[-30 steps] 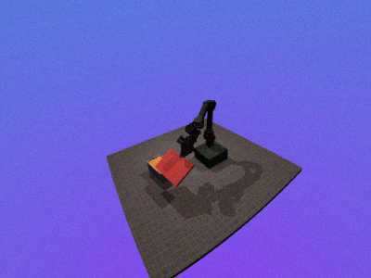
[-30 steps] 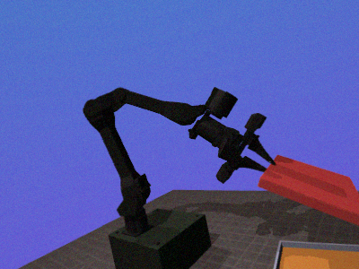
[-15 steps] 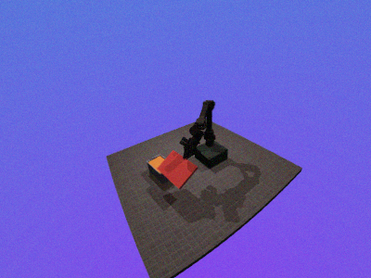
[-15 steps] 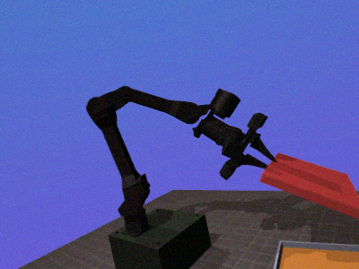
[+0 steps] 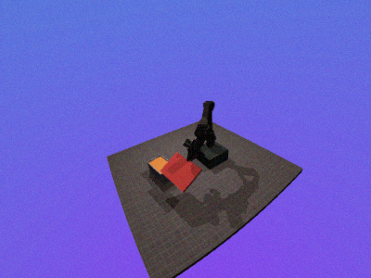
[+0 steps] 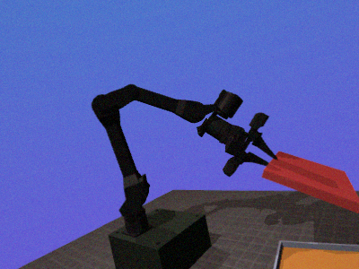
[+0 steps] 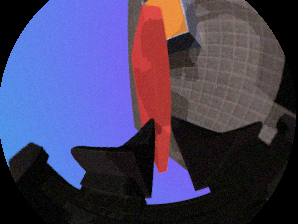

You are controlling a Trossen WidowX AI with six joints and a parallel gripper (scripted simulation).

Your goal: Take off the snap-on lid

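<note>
Now: the red lid 7 cm ahead of my gripper tip, 1 cm to the left of it and 3 cm below it. Also, from my gripper tip: storage box 11 cm ahead, 24 cm to the right, 18 cm below.
</note>
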